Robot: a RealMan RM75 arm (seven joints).
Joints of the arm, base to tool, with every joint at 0 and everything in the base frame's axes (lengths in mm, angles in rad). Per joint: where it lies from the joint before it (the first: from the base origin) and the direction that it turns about. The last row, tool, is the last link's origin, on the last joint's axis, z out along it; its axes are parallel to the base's.
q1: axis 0 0 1 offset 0.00 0.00 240.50
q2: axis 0 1 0 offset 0.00 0.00 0.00
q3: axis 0 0 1 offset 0.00 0.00 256.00
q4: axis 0 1 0 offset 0.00 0.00 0.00
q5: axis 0 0 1 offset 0.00 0.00 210.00
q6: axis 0 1 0 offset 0.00 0.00 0.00
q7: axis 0 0 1 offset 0.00 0.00 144.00
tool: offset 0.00 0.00 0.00
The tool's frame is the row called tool.
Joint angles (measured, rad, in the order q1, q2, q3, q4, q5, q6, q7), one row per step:
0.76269 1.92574 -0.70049 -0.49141 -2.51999 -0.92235 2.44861
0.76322 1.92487 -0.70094 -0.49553 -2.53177 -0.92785 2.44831
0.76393 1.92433 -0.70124 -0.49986 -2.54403 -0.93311 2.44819
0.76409 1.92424 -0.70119 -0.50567 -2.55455 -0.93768 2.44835
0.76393 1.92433 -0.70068 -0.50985 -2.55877 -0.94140 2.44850
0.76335 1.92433 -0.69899 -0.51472 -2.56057 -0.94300 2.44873
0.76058 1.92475 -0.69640 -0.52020 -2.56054 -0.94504 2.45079
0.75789 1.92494 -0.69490 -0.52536 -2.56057 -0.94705 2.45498
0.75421 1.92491 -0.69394 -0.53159 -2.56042 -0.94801 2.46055
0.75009 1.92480 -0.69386 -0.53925 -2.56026 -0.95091 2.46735
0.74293 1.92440 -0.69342 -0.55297 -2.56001 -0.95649 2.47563
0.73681 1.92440 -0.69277 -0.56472 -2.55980 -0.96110 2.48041
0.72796 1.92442 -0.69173 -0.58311 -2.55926 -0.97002 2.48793
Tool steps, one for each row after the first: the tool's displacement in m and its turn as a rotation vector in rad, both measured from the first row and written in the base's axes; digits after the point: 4 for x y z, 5 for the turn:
0.0003 -0.0003 0.0010 -0.00740 -0.01044 0.00282
0.0006 -0.0005 0.0018 -0.01472 -0.02110 0.00564
0.0007 -0.0005 0.0029 -0.01952 -0.03047 0.00845
0.0005 -0.0005 0.0036 -0.02154 -0.03364 0.01009
0.0003 -0.0002 0.0048 -0.01919 -0.03523 0.01143
0.0008 -0.0004 0.0059 -0.01505 -0.03337 0.00928
0.0012 -0.0007 0.0070 -0.01100 -0.03119 0.00575
0.0020 -0.0009 0.0085 -0.00497 -0.02955 0.00104
0.0028 -0.0014 0.0102 0.00020 -0.02753 -0.00399
0.0040 -0.0021 0.0132 0.00814 -0.02588 -0.00986
0.0049 -0.0027 0.0157 0.01426 -0.02541 -0.01316
0.0061 -0.0037 0.0194 0.02240 -0.02373 -0.01769

